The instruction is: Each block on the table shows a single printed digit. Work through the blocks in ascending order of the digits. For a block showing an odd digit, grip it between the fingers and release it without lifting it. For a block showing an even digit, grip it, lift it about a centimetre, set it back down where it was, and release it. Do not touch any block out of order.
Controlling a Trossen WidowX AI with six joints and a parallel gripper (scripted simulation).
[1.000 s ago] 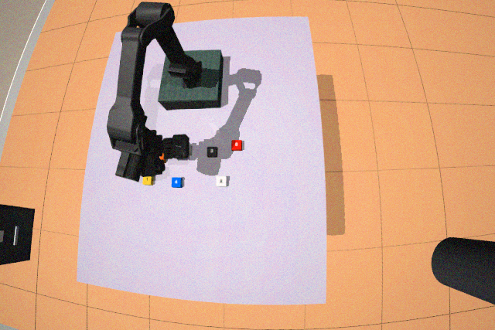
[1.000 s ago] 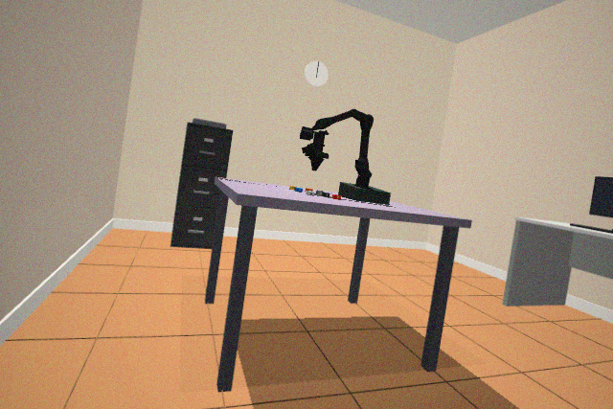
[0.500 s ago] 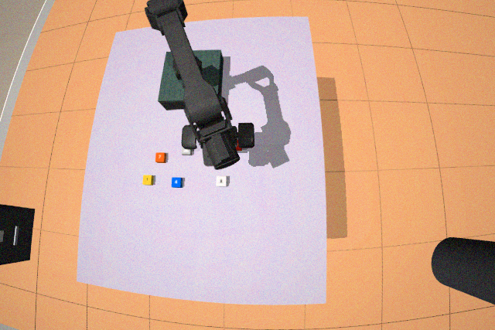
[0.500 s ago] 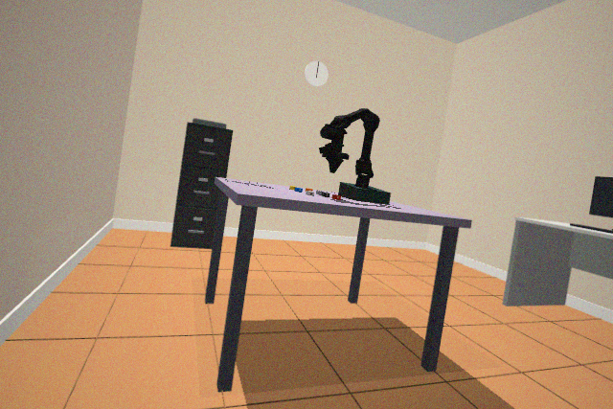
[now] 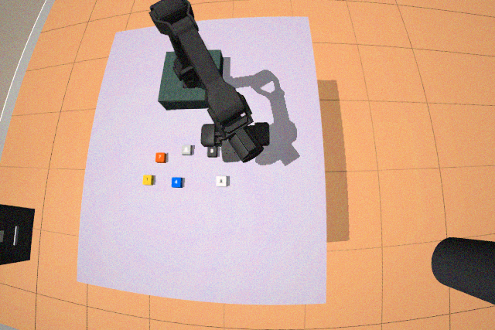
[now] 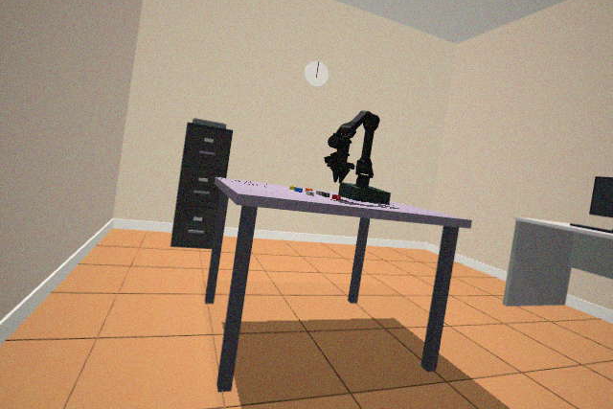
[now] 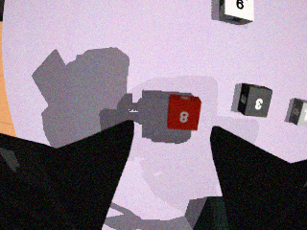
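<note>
Right now my gripper tip is 7 cm above the red block, 1 cm to the left of it and 1 cm past it. From my gripper tip the other things lie so: white block 10 cm ahead, 7 cm to the right, 7 cm below; then dark grey block 10 cm to the right, 7 cm below.
</note>
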